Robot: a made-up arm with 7 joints. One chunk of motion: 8 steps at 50 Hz.
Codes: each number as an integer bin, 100 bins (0 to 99) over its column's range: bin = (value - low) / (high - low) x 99, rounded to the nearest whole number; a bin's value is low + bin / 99 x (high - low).
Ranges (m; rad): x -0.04..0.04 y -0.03..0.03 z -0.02..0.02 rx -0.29..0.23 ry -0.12..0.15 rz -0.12..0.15
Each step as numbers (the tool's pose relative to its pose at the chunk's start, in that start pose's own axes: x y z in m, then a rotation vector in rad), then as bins.
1 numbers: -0.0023 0.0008 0.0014 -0.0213 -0.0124 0.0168
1 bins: 47 51 53 51 39 50
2 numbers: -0.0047 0.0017 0.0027 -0.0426 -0.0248 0.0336
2 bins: 44 52 56 47 35 56
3 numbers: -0.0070 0.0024 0.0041 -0.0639 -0.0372 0.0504
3 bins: 41 53 60 43 30 62
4 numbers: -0.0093 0.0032 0.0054 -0.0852 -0.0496 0.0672
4 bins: 38 55 63 39 26 69
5 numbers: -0.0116 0.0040 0.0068 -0.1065 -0.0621 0.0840
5 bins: 35 56 66 35 21 75
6 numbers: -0.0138 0.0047 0.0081 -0.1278 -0.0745 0.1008
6 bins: 32 57 70 31 17 81
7 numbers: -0.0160 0.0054 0.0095 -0.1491 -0.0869 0.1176
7 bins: 30 58 73 27 12 87
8 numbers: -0.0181 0.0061 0.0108 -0.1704 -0.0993 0.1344
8 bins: 27 60 76 23 8 93
